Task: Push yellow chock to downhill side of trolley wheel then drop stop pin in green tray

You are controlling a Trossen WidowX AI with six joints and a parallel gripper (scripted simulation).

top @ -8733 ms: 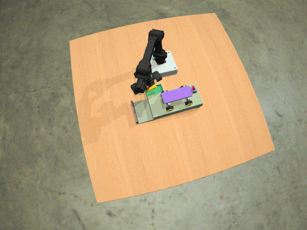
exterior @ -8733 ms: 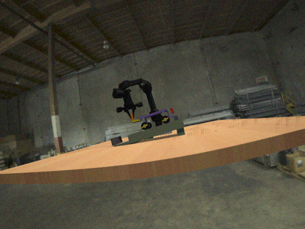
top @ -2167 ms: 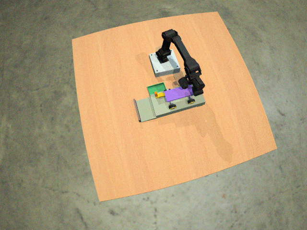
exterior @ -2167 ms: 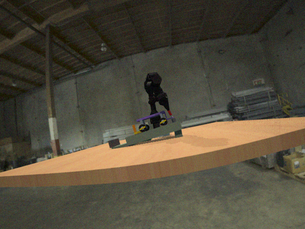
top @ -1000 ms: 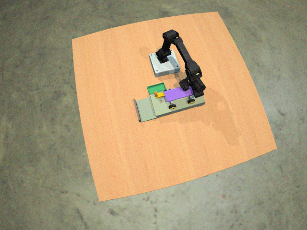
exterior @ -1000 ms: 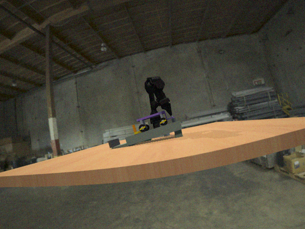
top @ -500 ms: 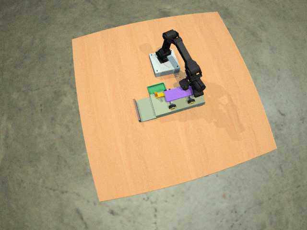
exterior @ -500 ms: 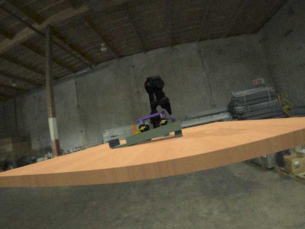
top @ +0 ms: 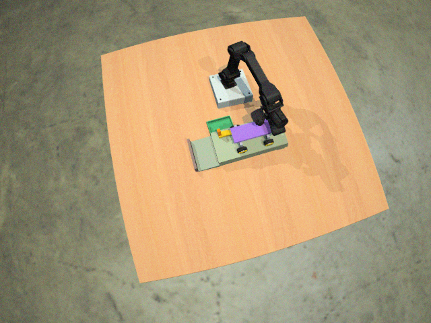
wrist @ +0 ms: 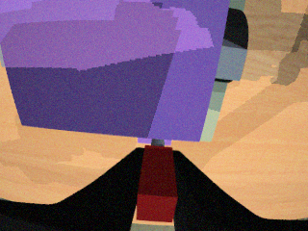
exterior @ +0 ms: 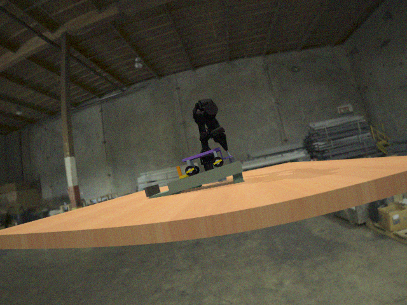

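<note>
Right now the green tray is 13 cm behind my gripper tip, 21 cm to the right of it and 16 cm below it. Round my gripper tip: grey ramp (12 cm to the right, 10 cm below); then purple trolley (11 cm to the right, 4 cm below); then red-headed stop pin (right at my gripper tip).
</note>
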